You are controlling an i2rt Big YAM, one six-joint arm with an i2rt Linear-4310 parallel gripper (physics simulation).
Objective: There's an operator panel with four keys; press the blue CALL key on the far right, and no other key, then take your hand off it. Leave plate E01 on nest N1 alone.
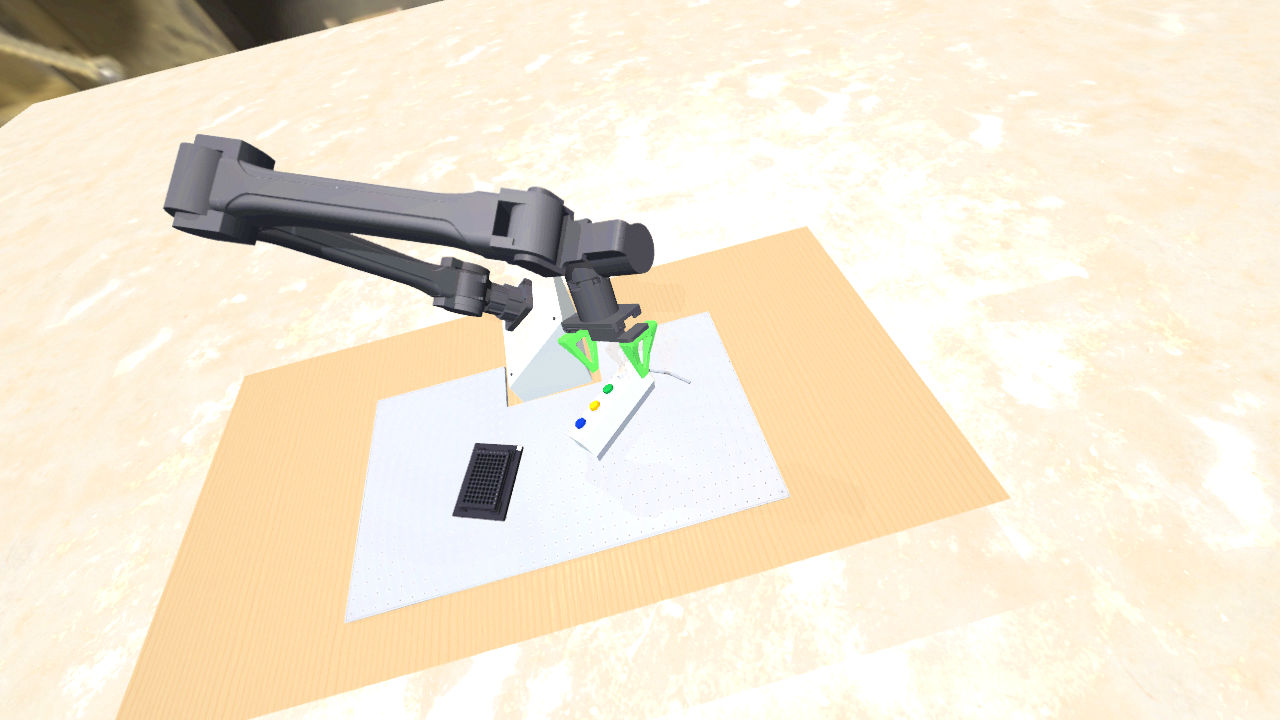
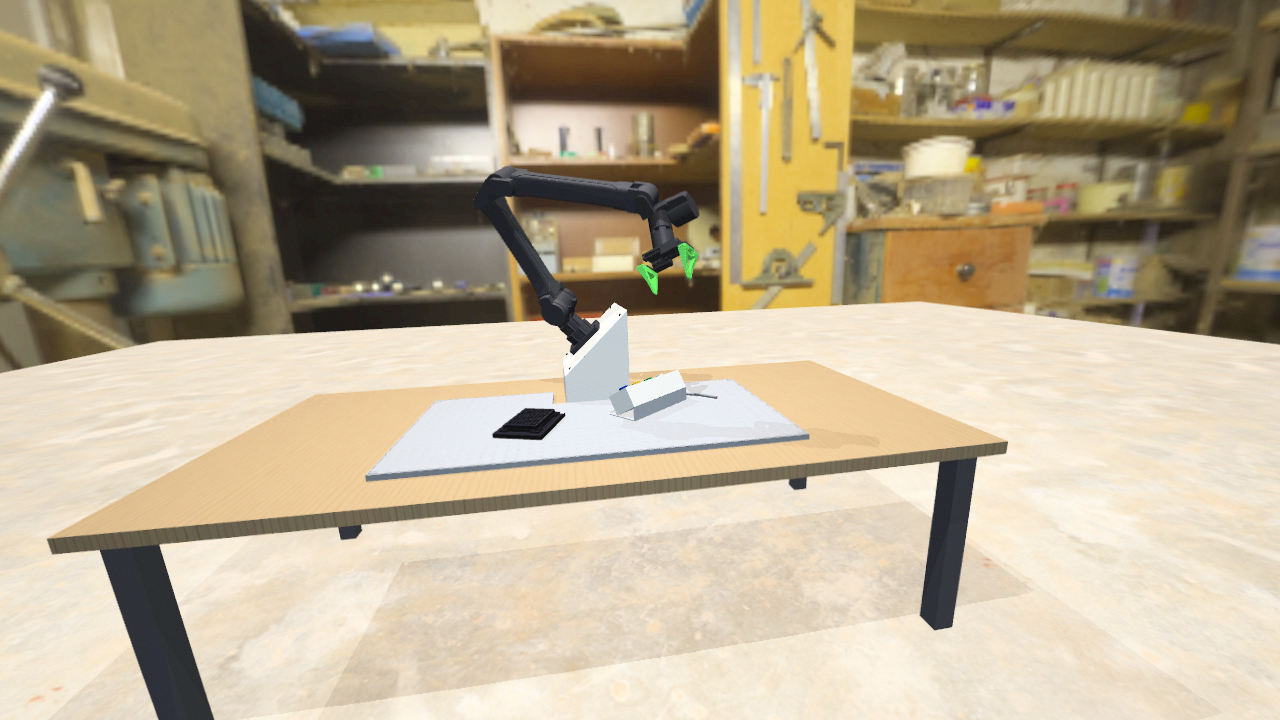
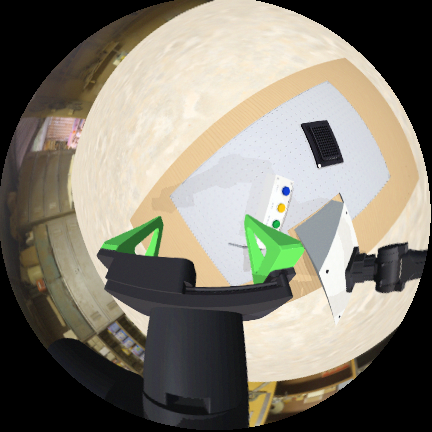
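Pixels of known places: gripper, fingertip midpoint: (image 1: 619,373) (image 2: 671,286) (image 3: 202,219); arm's base at its link origin: (image 1: 521,306) (image 2: 586,338) (image 3: 351,268).
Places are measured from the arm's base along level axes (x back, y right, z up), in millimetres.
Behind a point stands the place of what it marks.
Observation:
The white operator panel (image 1: 620,416) @[x -289, y -189, z -102 mm] (image 2: 654,398) @[x -308, y -179, z -113 mm] (image 3: 260,200) @[x -303, y -181, z -108 mm] lies on the perforated board. Its blue key (image 1: 580,423) @[x -296, y -102, z -80 mm] (image 3: 286,191) @[x -290, y -100, z -83 mm] is at one end, followed by the yellow key (image 1: 594,405) @[x -260, y -137, z -81 mm] (image 3: 281,207) @[x -258, y -135, z -82 mm] and the green key (image 1: 607,388) @[x -224, y -171, z -82 mm] (image 3: 276,224) @[x -220, y -171, z -83 mm]. The fourth key is hidden behind a green finger. My gripper (image 1: 617,356) @[x -336, y -226, z 173 mm] (image 2: 672,284) @[x -336, y -226, z 173 mm] (image 3: 202,219) @[x -336, y -226, z 173 mm] is open and empty, tilted, high above the panel and touching no key. The black plate E01 (image 1: 485,479) @[x -362, y 131, z -127 mm] (image 2: 533,420) @[x -389, y 119, z -126 mm] (image 3: 327,141) @[x -353, y 138, z -127 mm] rests on the black nest N1 (image 1: 511,490) @[x -393, y 78, z -143 mm] (image 3: 311,145) @[x -369, y 75, z -141 mm], apart from the panel.
The white arm base mount (image 1: 552,367) @[x -160, y -56, z -47 mm] (image 2: 597,366) @[x -163, y -33, z -54 mm] (image 3: 320,239) @[x -157, y -81, z 4 mm] stands behind the board, close to the panel. A thin grey cable (image 1: 673,376) @[x -192, y -329, z -148 mm] (image 2: 703,395) @[x -195, y -332, z -148 mm] (image 3: 237,245) @[x -195, y -336, z -145 mm] runs from the panel's far end. The perforated board (image 1: 680,483) @[x -446, y -290, z -152 mm] (image 2: 447,452) @[x -492, y 290, z -152 mm] (image 3: 215,182) @[x -436, y -289, z -152 mm] lies on the wooden table (image 1: 859,447) @[x -442, y -685, z -165 mm] (image 2: 223,474) @[x -512, y 745, z -165 mm] (image 3: 205,152) @[x -562, y -263, z -165 mm].

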